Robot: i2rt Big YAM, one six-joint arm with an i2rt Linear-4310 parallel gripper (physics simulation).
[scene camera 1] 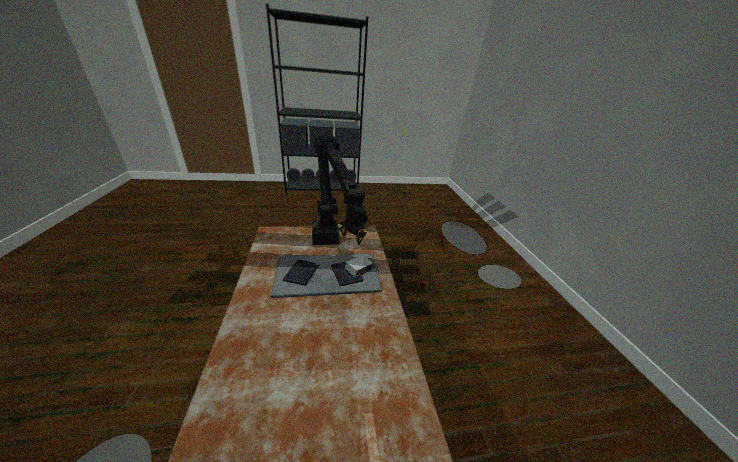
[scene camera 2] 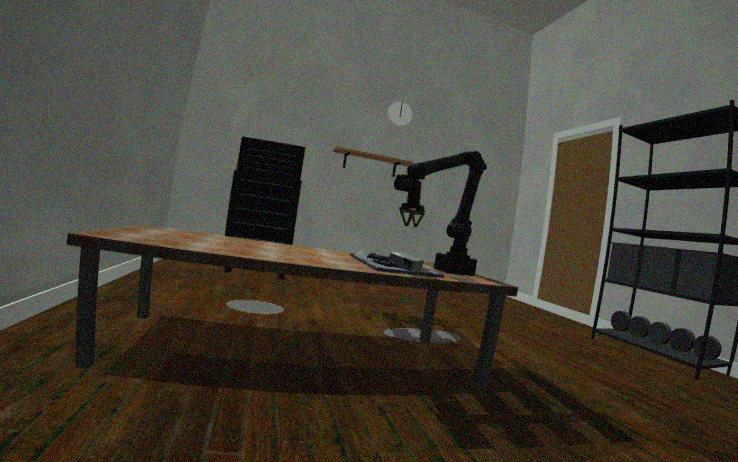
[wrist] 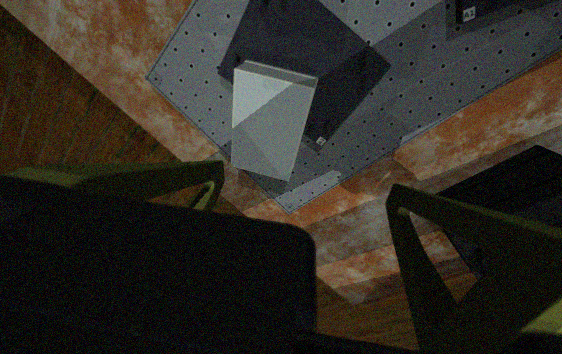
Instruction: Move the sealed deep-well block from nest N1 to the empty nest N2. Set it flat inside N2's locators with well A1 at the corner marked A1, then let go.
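Where they show: gripper, fingertip midpoint: (scene camera 1: 351, 240) (scene camera 2: 411, 226) (wrist: 304, 182); arm's base, origin of the base link: (scene camera 1: 326, 226) (scene camera 2: 457, 256).
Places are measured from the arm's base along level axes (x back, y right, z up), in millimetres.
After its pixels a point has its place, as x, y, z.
Observation:
The pale block (scene camera 1: 359, 265) {-354, -196, -17} (scene camera 2: 405, 262) {-343, -242, -41} (wrist: 270, 125) {-331, -187, -16} lies askew over one side of a dark nest (scene camera 1: 342, 274) {-378, -109, -58} (wrist: 300, 42) {-379, -115, -58}, at the right of the board in scene camera 1. It overhangs that nest's edge; its seating and its well A1 are not readable. That nest's A1 label (wrist: 321, 140) {-268, -156, -58} shows beside the block. The other dark nest (scene camera 1: 300, 272) {-369, 105, -58} is empty, at the board's left; its A1 label (wrist: 468, 13) {-301, 30, -58} shows at the wrist view's top right. My gripper (scene camera 1: 351, 235) {-314, -150, 113} (scene camera 2: 411, 225) {-314, -150, 113} (wrist: 304, 182) {-314, -150, 113} is open and empty, high above the board, pointing down.
The nests stand on a grey perforated board (scene camera 1: 321, 284) {-441, -8, -70} (wrist: 425, 75) {-265, -17, -70} on the rust-patterned table (scene camera 1: 305, 381) {-904, 5, -83} (scene camera 2: 245, 249) {-1013, -175, -83}. The arm's black base (scene camera 1: 325, 234) {-82, 1, -9} (scene camera 2: 456, 264) {-34, -75, -35} stands behind the board, near the table's end. A shelf rack (scene camera 1: 320, 114) (scene camera 2: 675, 179) stands beyond the table.

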